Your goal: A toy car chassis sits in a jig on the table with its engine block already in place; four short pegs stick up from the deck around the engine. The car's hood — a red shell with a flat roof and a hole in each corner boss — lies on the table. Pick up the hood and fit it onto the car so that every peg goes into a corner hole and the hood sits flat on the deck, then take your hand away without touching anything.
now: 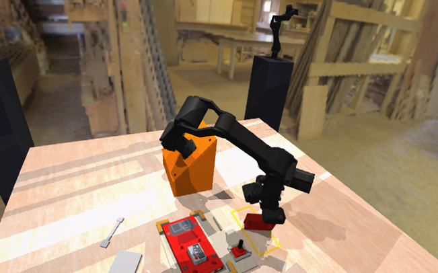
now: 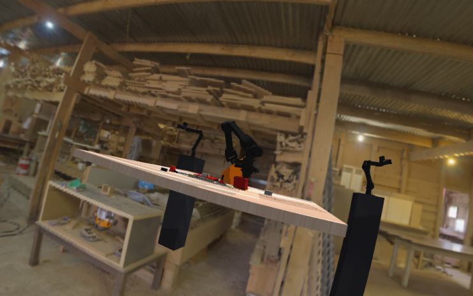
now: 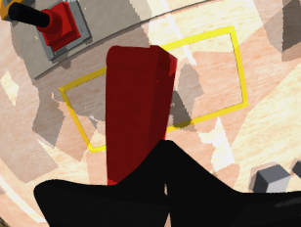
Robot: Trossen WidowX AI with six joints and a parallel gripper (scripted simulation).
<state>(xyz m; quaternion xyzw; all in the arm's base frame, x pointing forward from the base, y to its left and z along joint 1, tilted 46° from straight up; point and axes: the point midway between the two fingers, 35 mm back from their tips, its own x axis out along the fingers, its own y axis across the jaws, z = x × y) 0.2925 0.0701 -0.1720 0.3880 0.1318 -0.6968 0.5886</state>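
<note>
Right now the red hood is 20 mm to the right of my gripper tip, 10 mm below it and 10 mm ahead of it.
</note>
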